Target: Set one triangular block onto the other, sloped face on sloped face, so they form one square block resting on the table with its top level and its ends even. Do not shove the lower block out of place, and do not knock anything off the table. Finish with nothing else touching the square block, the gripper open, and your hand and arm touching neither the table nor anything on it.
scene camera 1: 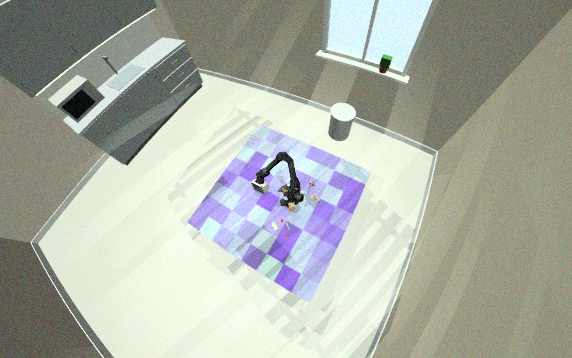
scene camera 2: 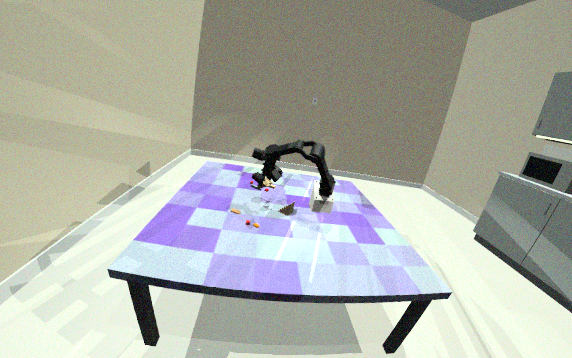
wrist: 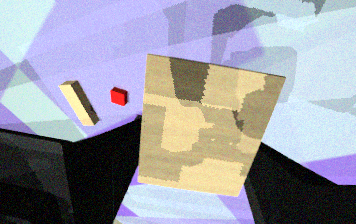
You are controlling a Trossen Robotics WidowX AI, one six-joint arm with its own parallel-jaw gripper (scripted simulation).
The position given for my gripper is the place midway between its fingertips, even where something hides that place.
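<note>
You'd find my gripper (wrist: 193, 130) in there, and a tan bar (wrist: 72, 90) along with it.
</note>
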